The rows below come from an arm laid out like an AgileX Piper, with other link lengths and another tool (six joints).
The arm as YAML. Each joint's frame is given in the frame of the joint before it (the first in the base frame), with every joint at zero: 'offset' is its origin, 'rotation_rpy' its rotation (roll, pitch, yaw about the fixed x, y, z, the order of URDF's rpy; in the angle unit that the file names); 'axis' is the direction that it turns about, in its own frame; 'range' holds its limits. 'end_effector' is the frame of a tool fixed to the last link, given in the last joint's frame.
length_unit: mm
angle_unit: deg
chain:
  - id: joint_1
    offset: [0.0, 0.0, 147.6]
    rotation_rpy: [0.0, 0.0, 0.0]
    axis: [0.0, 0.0, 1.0]
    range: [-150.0, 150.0]
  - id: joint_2
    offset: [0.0, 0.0, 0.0]
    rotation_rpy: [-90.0, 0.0, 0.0]
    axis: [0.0, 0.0, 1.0]
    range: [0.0, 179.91]
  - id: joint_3
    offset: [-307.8, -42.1, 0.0]
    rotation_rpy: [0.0, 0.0, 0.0]
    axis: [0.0, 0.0, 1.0]
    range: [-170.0, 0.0]
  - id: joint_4
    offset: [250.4, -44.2, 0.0]
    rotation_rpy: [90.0, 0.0, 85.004]
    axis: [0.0, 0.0, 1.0]
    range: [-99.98, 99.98]
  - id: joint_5
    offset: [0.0, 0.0, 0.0]
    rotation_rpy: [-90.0, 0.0, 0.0]
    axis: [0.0, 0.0, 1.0]
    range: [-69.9, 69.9]
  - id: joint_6
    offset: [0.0, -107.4, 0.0]
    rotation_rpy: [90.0, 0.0, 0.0]
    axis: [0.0, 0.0, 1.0]
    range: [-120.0, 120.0]
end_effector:
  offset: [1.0, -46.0, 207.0]
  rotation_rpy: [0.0, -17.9, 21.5]
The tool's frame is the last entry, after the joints.
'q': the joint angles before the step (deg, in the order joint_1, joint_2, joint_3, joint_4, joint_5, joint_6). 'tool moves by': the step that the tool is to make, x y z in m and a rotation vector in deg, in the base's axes. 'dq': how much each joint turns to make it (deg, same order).
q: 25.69 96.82 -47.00 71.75 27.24 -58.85
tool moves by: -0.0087 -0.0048 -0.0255 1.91 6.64 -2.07
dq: -3.06 4.08 -0.15 2.10 4.15 0.26
